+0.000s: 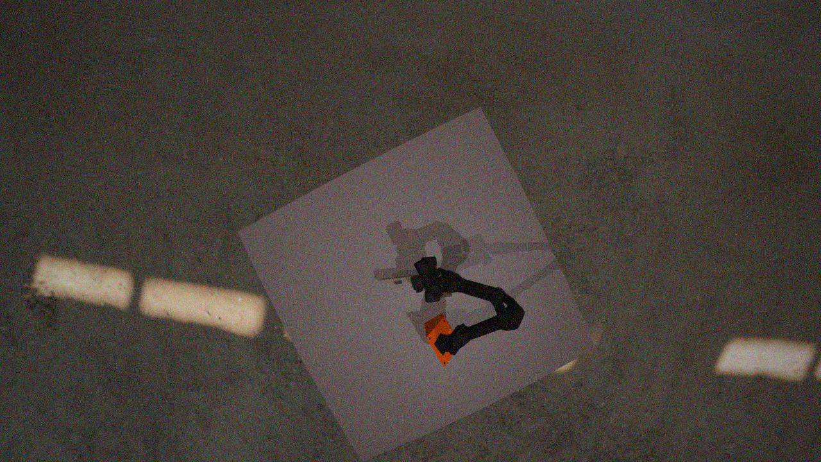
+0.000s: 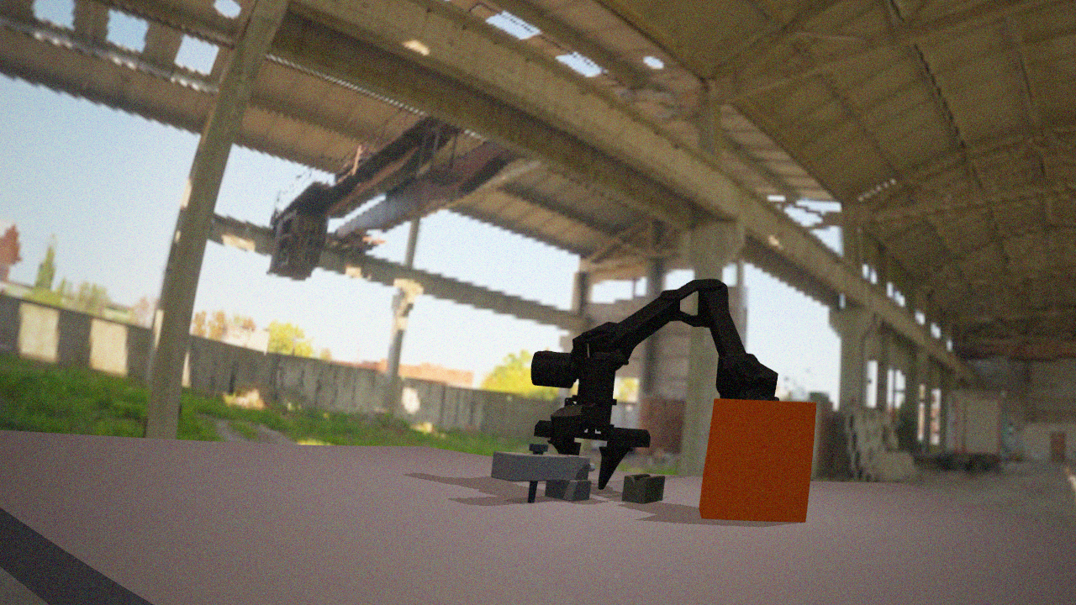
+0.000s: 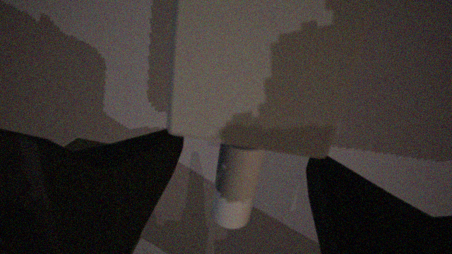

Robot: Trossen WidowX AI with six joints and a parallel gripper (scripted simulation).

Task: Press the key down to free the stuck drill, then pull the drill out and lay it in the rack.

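Now: the yellow drill 50 mm to the left of my gripper tip, 30 mm above it and 20 mm ahead of it. Round my gripper tip: rack: 90 mm behind, 10 mm to the right; grey fixture block: 100 mm to the left, 50 mm ahead, 30 mm above; black key: 120 mm to the left, 60 mm ahead, 40 mm above.
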